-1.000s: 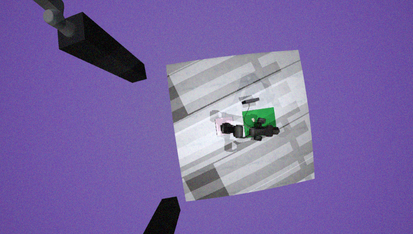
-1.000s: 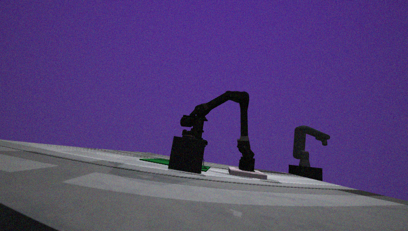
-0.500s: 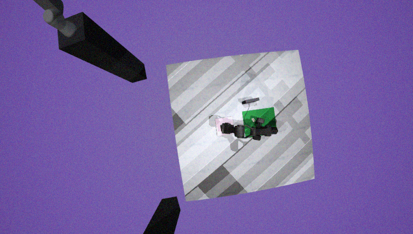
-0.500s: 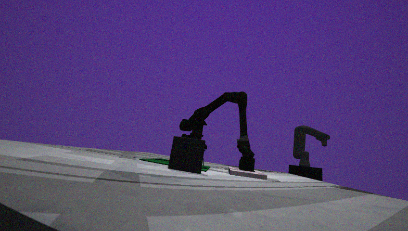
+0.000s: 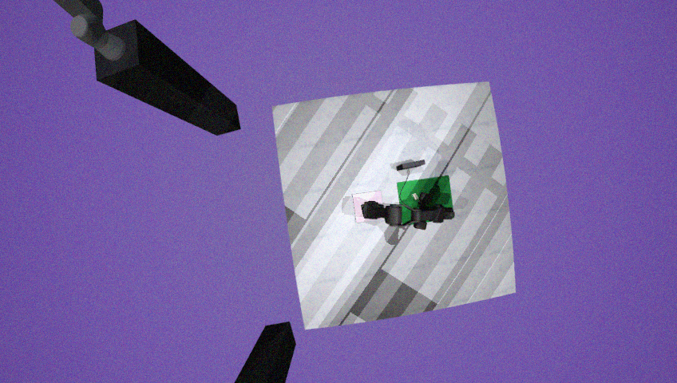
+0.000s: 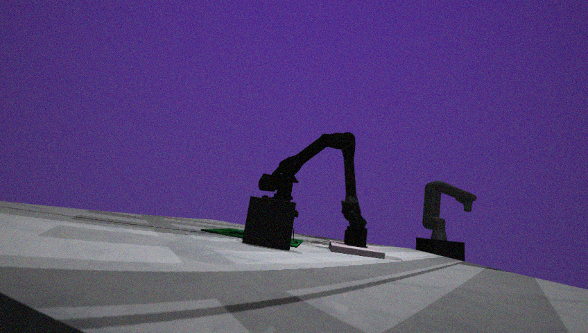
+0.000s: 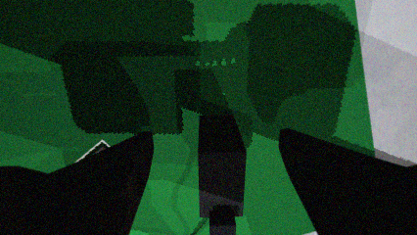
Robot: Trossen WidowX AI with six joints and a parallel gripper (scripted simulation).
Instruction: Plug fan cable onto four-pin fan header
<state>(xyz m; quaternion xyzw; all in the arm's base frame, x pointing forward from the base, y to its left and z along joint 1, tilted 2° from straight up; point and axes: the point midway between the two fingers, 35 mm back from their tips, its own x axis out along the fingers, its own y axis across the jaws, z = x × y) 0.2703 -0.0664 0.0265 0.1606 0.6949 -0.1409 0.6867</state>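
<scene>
Now: the four-pin fan header 10 mm ahead of my gripper tip, 70 mm to the left of it and 20 mm below it. Also, from my gripper tip: black fan plug 10 mm behind, 10 mm above; then green board 60 mm ahead, 40 mm to the left, 30 mm below; then black fan 240 mm to the left, 40 mm above.
</scene>
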